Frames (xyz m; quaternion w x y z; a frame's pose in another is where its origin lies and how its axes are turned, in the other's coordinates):
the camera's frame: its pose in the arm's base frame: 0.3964 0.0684 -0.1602 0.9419 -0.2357 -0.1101 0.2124
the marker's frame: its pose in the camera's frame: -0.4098 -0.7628 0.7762 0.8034 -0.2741 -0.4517 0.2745
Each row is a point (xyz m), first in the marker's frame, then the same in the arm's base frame.
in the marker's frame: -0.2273 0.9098 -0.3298
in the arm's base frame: 0.2045 -0.4384 -0.1420
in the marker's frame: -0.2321 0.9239 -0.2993
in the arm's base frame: 0.1719 -0.4423 -0.1506
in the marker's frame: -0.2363 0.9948 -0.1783
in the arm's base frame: 0.0392 -0.4406 -0.1961
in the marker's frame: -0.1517 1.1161 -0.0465
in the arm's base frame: -0.1167 -0.3427 -0.2694
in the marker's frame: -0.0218 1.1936 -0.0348
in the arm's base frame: -0.1472 -0.2011 -0.3146
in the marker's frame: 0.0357 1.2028 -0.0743
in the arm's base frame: -0.1120 -0.1404 -0.3192
